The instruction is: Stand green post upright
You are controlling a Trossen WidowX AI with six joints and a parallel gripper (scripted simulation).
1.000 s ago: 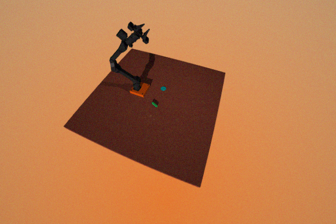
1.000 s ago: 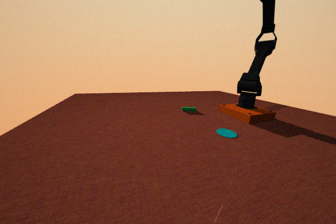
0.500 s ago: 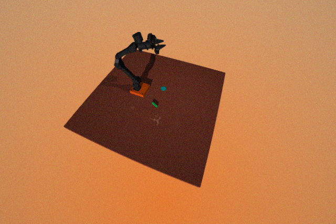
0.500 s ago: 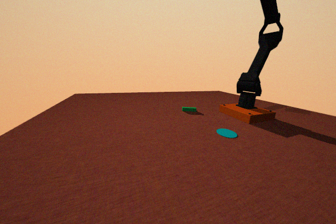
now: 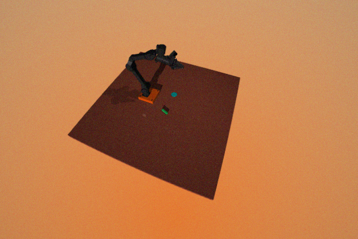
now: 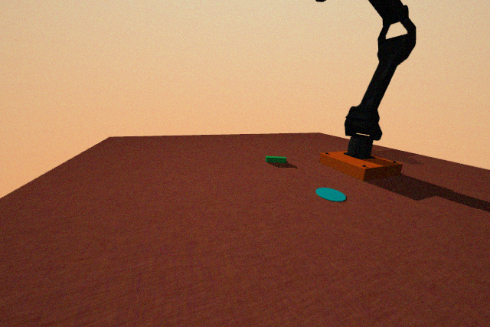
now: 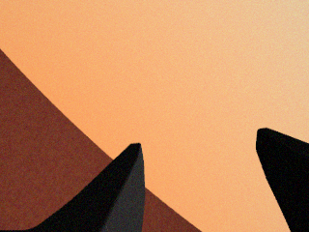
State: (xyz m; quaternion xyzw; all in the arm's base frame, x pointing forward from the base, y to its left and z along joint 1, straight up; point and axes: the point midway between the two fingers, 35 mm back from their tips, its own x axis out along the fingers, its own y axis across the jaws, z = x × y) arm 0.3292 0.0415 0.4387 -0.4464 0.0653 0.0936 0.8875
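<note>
Now: gripper tip 11 cm past the green post, 13 cm to the left of it and 46 cm above it. Round my gripper tip: cyan circle 13 cm behind, 9 cm to the left, 46 cm below.
</note>
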